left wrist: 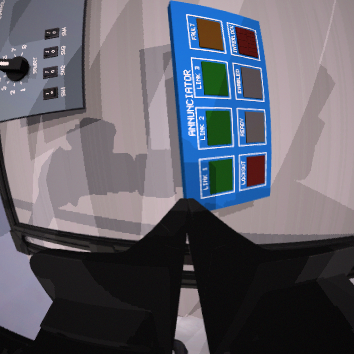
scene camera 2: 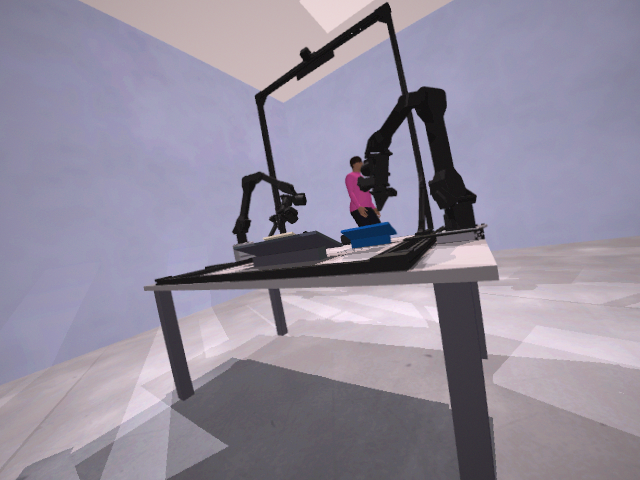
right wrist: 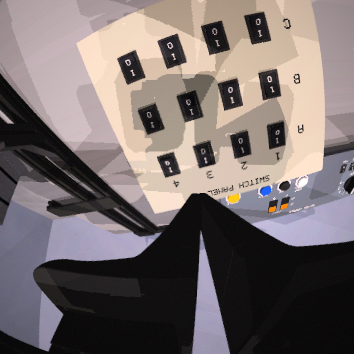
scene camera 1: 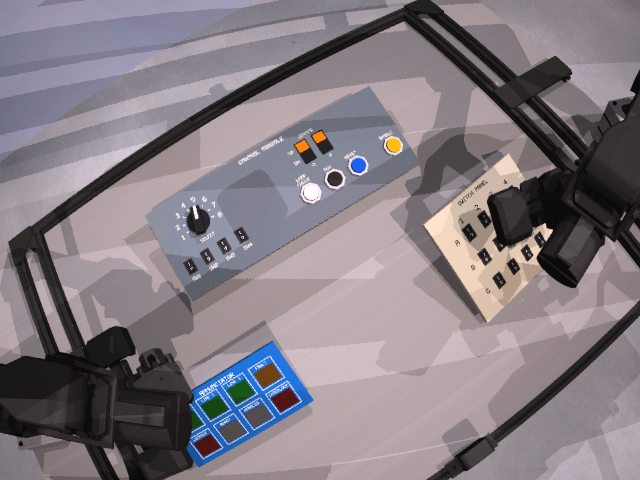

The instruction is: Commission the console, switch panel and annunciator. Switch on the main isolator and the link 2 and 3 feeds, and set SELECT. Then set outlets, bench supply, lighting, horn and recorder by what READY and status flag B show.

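Frame: origin at the left arm's base, x ahead, y left, z up, level; millimetres.
Where they show: left gripper, fingertip midpoint: (left wrist: pixel 185 204) (scene camera 2: pixel 379 211); right gripper, fingertip midpoint: (scene camera 2: pixel 279 229) (right wrist: pixel 197 199) (scene camera 1: pixel 520 196); left arm's base at its link origin: (scene camera 2: pixel 461 228); right arm's base at its link origin: (scene camera 2: pixel 242 243).
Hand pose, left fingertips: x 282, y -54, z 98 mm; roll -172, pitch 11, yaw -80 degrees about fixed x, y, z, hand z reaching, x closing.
Note:
Each offset is from my left fingertips to the top centre of the thing. "pt": to the spot under its first point.
The control console (scene camera 1: pixel 248 191) (scene camera 2: pixel 289 245) (left wrist: pixel 30 100) has its SELECT knob {104 mm ahead, 263 mm left, 25 mm down} (scene camera 1: pixel 197 222) (left wrist: pixel 17 67) pointing at about 5. Status flags A {pt 288 mm ahead, 321 mm left, 48 mm down} (scene camera 1: pixel 305 150) and B {pt 316 mm ahead, 327 mm left, 47 mm down} (scene camera 1: pixel 321 141) both show orange in their upper halves. The annunciator {74 mm ahead, 5 mm right, 44 mm down} (scene camera 1: pixel 305 395) (scene camera 2: pixel 369 235) (left wrist: pixel 180 100) has dark green LINK tiles, dark red LOCKOUT and INTERLOCK, dull amber FAULT, and grey READY and ENABLED. The beige switch panel (scene camera 1: pixel 449 227) (right wrist: pixel 300 110) has three rows of rockers; their tilts are hard to read. My left gripper (scene camera 2: pixel 381 207) (left wrist: pixel 185 204) is shut, above the annunciator side. My right gripper (right wrist: pixel 197 199) is shut, above the switch panel.
White, black, blue and yellow buttons line the console's right half. Black frame rails (scene camera 1: pixel 206 111) edge the table. My right arm covers part of the switch panel in scene camera 1, and my left arm covers the annunciator's left edge. A person in pink (scene camera 2: pixel 356 191) stands behind the table.

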